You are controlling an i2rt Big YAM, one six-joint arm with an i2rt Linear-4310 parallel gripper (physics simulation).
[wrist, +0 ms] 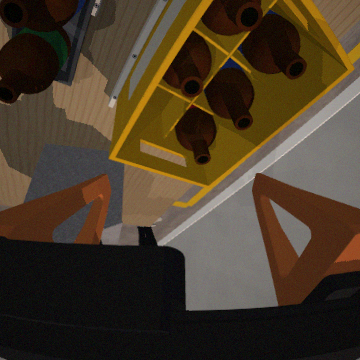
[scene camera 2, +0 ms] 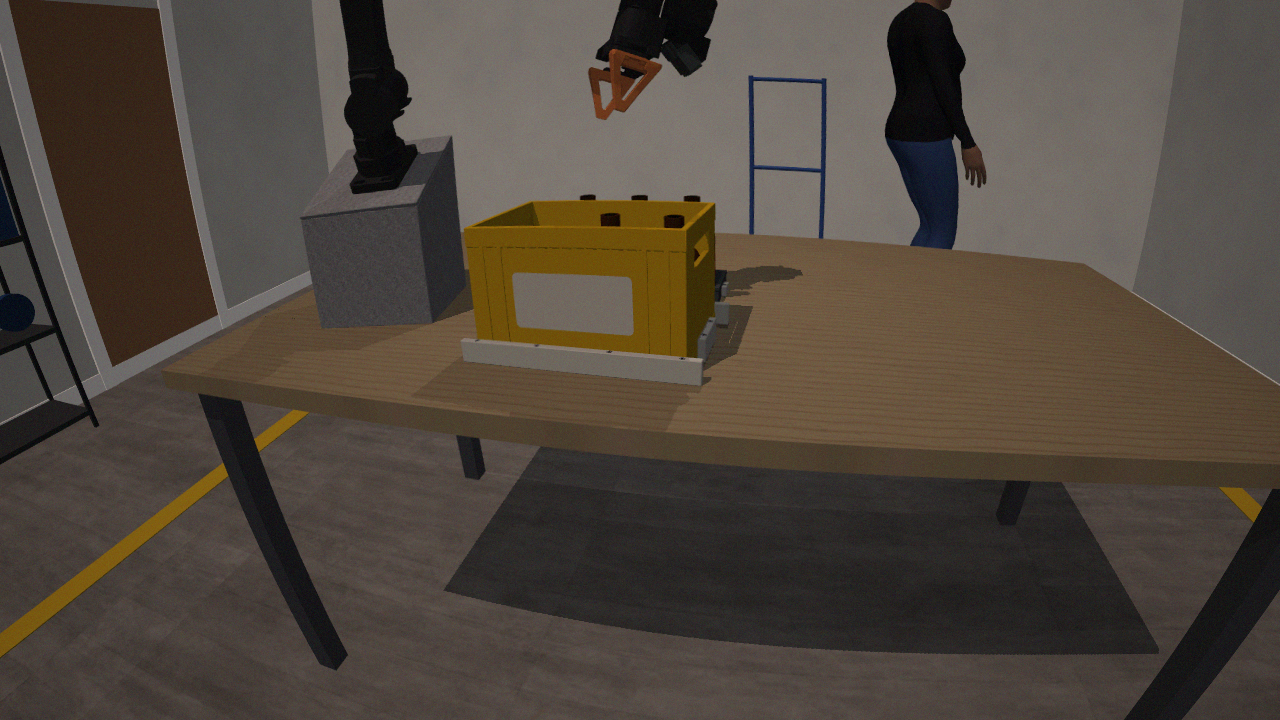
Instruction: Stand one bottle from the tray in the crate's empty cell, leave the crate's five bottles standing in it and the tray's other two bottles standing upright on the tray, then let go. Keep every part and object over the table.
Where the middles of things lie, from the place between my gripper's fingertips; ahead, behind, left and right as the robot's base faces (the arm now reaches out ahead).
Right now the white rail [scene camera 2: 660,368] is 4 cm behind my hand, 17 cm to the right of it and 28 cm below it.
